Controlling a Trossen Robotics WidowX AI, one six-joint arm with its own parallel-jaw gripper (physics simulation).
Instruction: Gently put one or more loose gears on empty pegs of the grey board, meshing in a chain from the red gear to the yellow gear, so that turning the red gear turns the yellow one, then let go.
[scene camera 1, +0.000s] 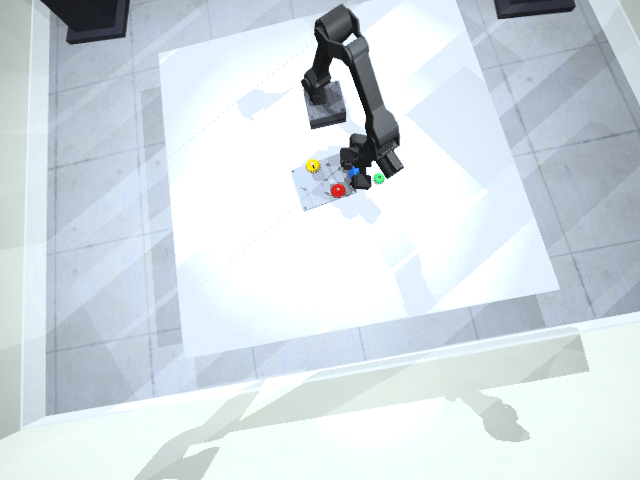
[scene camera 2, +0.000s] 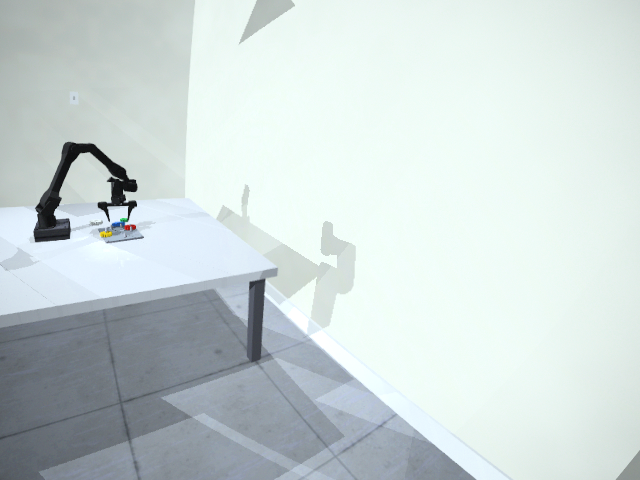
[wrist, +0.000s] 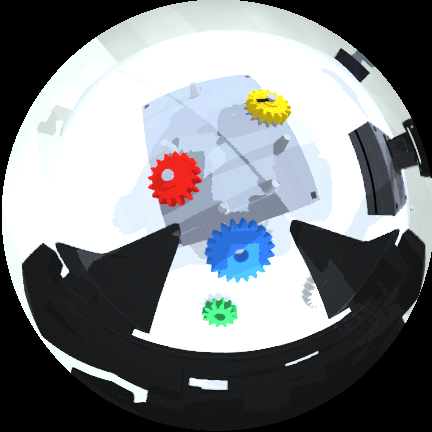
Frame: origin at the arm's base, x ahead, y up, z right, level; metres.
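Where they show: gripper, fingertip midpoint: (scene camera 1: 350, 173) (scene camera 2: 118, 221) (wrist: 236, 227); arm's base, origin of the base link: (scene camera 1: 317, 97) (scene camera 2: 47, 226).
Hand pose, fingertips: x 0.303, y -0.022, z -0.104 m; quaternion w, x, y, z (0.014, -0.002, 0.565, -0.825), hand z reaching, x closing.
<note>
Things, the pixels of their top centre, and the offset from my fingertips. "spot": a spot on its surface instead. Level surfaces: height alone.
- grey board, middle of its top: (wrist: 222, 116) (scene camera 1: 322, 177) (scene camera 2: 118, 228) dx +0.006, dy -0.003, dz +0.101 m
- red gear, surface spot: (wrist: 186, 184) (scene camera 1: 340, 185) spot: dx +0.041, dy -0.011, dz +0.037 m
- yellow gear, middle of its top: (wrist: 270, 98) (scene camera 1: 312, 164) (scene camera 2: 105, 231) dx -0.050, dy -0.008, dz +0.136 m
- blue gear, middle of its top: (wrist: 240, 255) (scene camera 1: 357, 172) (scene camera 2: 118, 221) dx -0.004, dy -0.009, dz -0.027 m
- bare peg, middle of its top: (wrist: 221, 207) dx +0.011, dy -0.005, dz +0.015 m
- green gear, middle of its top: (wrist: 219, 316) (scene camera 1: 379, 177) (scene camera 2: 123, 218) dx +0.018, dy -0.017, dz -0.107 m
- white gear, middle of its top: (wrist: 327, 290) (scene camera 2: 95, 220) dx -0.122, dy -0.017, dz -0.094 m
- white table, its level: dy -0.034 m
The grey board (scene camera 1: 314, 198) (scene camera 2: 116, 239) (wrist: 200, 125) lies flat with several bare pegs. The red gear (scene camera 1: 338, 190) (scene camera 2: 130, 227) (wrist: 186, 184) and the yellow gear (scene camera 1: 310, 168) (scene camera 2: 105, 234) (wrist: 275, 114) sit on pegs, apart. The blue gear (scene camera 1: 353, 172) (scene camera 2: 117, 224) (wrist: 225, 260) is at the board's near edge in the wrist view, beside a bare peg (wrist: 223, 207); no peg shows in its hole. The green gear (scene camera 1: 378, 178) (scene camera 2: 124, 220) (wrist: 230, 317) and a white gear (scene camera 2: 96, 222) (wrist: 309, 295) lie off the board. My gripper (scene camera 1: 354, 169) (scene camera 2: 118, 220) (wrist: 236, 227) is wide open above the blue gear, empty.
The arm's base (scene camera 1: 326, 105) (scene camera 2: 52, 230) stands near the board on the white table (scene camera 1: 258, 289) (scene camera 2: 196, 263). The white gear is partly hidden behind a finger in the wrist view.
</note>
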